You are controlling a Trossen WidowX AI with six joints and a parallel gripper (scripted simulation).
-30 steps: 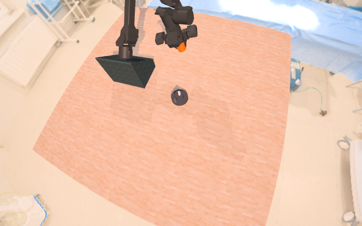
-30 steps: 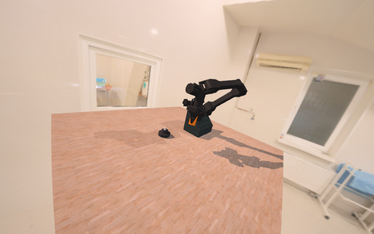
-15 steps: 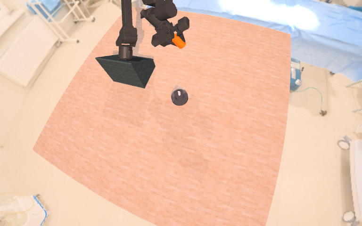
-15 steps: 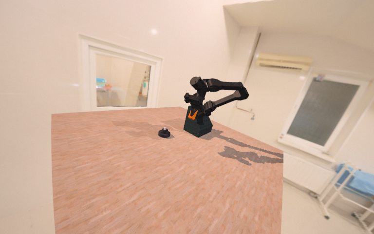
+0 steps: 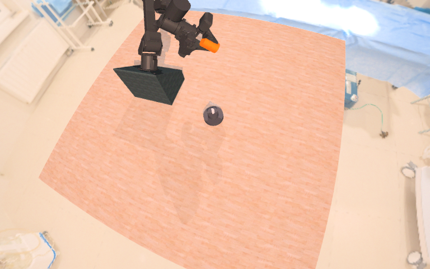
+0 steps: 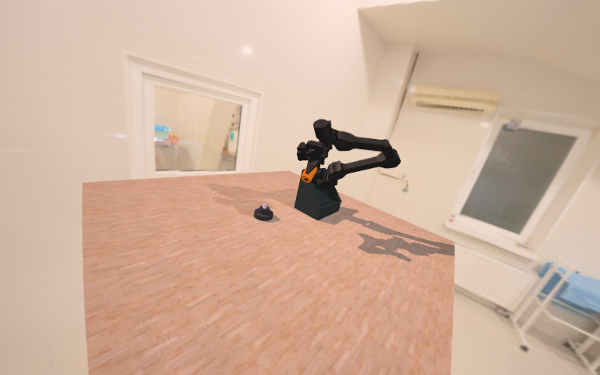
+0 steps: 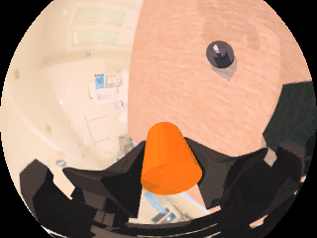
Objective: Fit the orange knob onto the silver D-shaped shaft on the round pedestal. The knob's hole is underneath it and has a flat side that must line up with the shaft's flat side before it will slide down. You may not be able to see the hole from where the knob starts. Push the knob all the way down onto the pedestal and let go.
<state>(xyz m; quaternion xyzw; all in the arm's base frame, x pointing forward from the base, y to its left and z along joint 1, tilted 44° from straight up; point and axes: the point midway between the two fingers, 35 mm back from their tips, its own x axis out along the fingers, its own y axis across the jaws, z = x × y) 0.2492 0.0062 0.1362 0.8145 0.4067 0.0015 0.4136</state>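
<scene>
Now: gripper tip 40 mm short of the pedestal, 160 mm to the left of it and 200 mm above it. The rest, counted from my gripper tip: orange knob 20 mm behind, 10 mm to the right, 20 mm above.
</scene>
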